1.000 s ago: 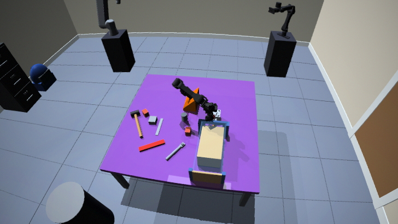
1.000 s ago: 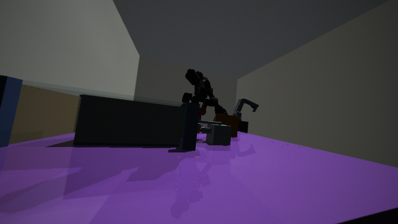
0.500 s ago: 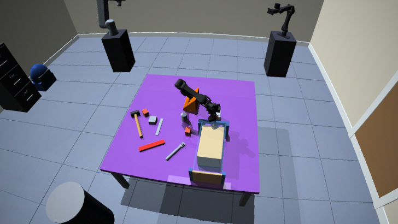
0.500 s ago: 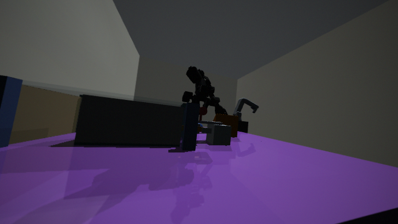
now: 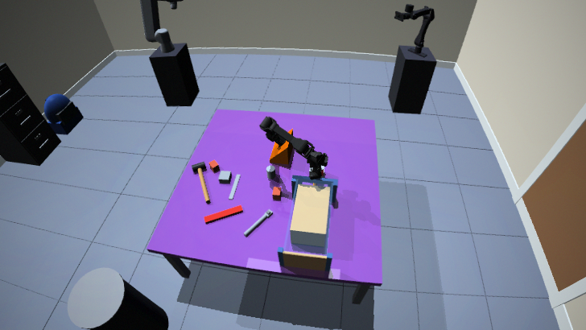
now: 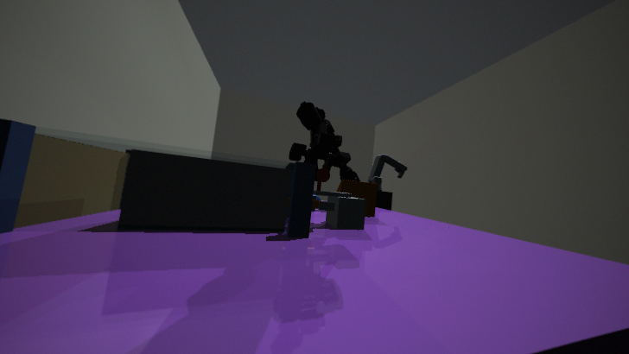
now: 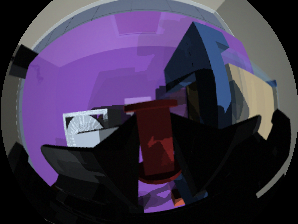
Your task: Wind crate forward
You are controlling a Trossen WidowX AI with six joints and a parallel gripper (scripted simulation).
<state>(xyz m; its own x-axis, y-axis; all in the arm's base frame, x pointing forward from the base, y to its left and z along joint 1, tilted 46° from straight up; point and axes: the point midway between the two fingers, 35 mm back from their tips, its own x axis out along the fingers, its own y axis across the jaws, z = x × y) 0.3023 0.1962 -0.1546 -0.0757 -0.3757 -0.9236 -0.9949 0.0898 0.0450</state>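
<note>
The winch handle is 4 cm behind my gripper tip, 2 cm to the right of it and 3 cm below it. Round my gripper tip: grey bar 2 cm ahead, 54 cm to the right, 13 cm below; then grey winch 12 cm behind, 3 cm to the right, 10 cm below; then red knob 2 cm to the right.
</note>
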